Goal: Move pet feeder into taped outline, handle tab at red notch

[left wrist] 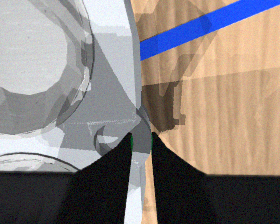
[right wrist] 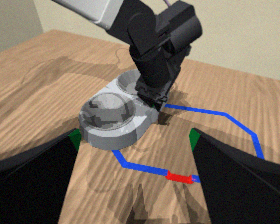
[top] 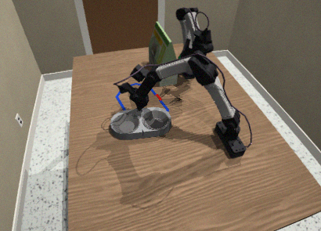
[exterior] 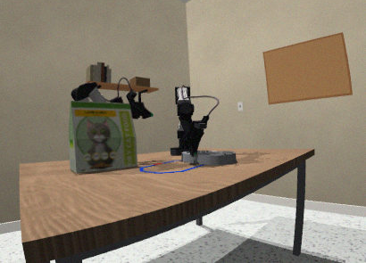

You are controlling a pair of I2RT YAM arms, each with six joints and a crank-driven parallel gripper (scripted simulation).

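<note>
Now: left hand 9 cm to the left of the blue taped outline, 4 cm above it and 3 cm past it. From my left hand the other things lie so: green cat food bag: 36 cm to the right, 23 cm behind, 10 cm above; then grey pet feeder: 8 cm to the left, 3 cm below, 1 cm ahead.
</note>
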